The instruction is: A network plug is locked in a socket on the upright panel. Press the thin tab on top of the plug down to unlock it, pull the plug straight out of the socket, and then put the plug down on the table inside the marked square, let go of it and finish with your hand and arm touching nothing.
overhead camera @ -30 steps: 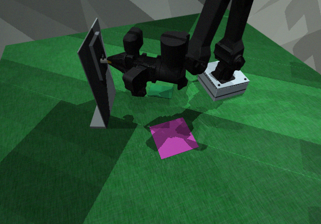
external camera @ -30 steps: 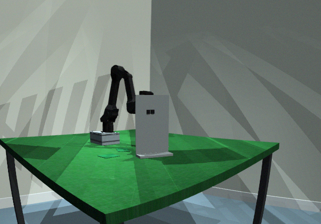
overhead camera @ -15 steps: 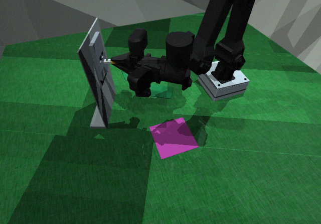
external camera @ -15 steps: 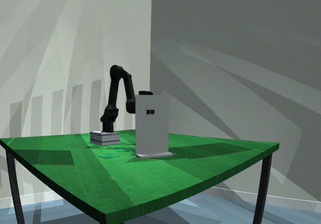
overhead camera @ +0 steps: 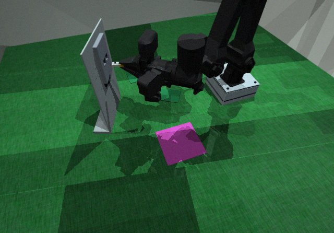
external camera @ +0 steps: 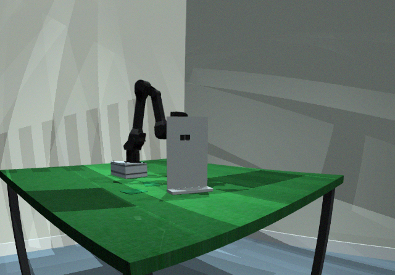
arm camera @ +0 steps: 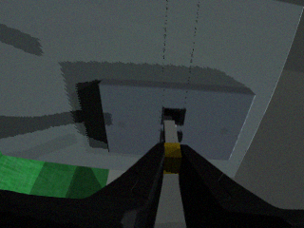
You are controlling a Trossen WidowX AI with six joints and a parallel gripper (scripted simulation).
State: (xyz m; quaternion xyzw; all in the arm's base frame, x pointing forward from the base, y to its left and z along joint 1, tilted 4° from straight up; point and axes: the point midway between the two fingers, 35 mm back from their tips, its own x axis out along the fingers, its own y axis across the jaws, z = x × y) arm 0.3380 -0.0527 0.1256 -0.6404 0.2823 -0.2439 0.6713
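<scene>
Now: the marked square 90 mm behind my gripper tip, 170 mm to the left of it and 210 mm below it. The rest, counted from my gripper tip: upright panel (50 mm ahead, 40 mm to the right, 80 mm below).
</scene>
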